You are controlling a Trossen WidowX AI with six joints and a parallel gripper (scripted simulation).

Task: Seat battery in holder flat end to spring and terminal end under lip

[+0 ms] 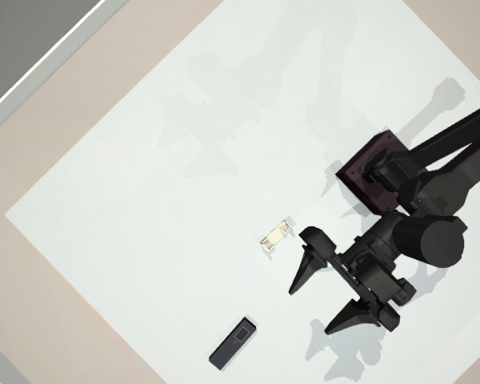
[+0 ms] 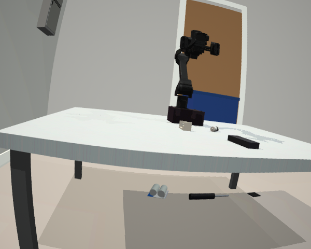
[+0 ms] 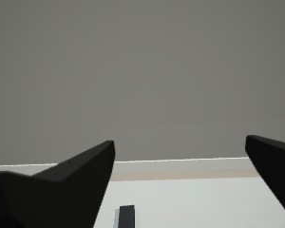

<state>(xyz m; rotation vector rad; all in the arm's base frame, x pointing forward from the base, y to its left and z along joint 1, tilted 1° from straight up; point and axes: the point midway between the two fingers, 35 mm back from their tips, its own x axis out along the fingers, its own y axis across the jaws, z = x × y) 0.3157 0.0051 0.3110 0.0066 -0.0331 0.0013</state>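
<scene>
The battery lies 37 cm below my gripper tip, 11 cm to the left of it and 8 cm behind it. Round my gripper tip: screwdriver 58 cm below, 27 cm ahead, 2 cm to the left; then black flat box 37 cm below, 27 cm ahead, 10 cm to the left.
</scene>
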